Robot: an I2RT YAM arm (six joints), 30 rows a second.
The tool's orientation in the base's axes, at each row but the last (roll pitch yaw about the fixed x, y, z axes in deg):
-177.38 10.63 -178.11
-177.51 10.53 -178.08
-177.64 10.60 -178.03
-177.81 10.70 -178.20
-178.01 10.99 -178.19
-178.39 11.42 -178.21
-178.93 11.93 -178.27
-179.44 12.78 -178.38
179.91 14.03 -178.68
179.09 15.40 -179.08
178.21 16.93 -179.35
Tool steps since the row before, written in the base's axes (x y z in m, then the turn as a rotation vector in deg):
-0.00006 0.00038 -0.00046 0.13 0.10 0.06
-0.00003 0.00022 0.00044 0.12 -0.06 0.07
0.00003 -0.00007 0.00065 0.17 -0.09 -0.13
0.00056 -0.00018 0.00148 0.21 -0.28 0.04
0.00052 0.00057 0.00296 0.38 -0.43 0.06
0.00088 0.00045 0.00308 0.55 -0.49 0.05
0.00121 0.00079 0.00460 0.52 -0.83 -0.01
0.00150 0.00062 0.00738 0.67 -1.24 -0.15
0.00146 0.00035 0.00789 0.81 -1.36 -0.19
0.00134 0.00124 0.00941 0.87 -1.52 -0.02
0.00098 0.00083 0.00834 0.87 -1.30 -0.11
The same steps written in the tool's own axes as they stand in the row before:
0.00013 0.00040 0.00043 -0.14 0.09 -0.04
-0.00006 0.00020 -0.00045 -0.13 -0.07 -0.04
-0.00015 -0.00010 -0.00063 -0.14 -0.09 0.16
-0.00082 -0.00025 -0.00134 -0.21 -0.29 0.01
-0.00109 0.00046 -0.00282 -0.37 -0.44 0.03
-0.00149 0.00034 -0.00285 -0.53 -0.51 0.07
-0.00216 0.00067 -0.00426 -0.48 -0.84 0.13
-0.00311 0.00051 -0.00687 -0.59 -1.26 0.30
-0.00334 0.00033 -0.00730 -0.71 -1.38 0.37
-0.00381 0.00136 -0.00869 -0.81 -1.54 0.22
-0.00338 0.00106 -0.00766 -0.79 -1.32 0.31

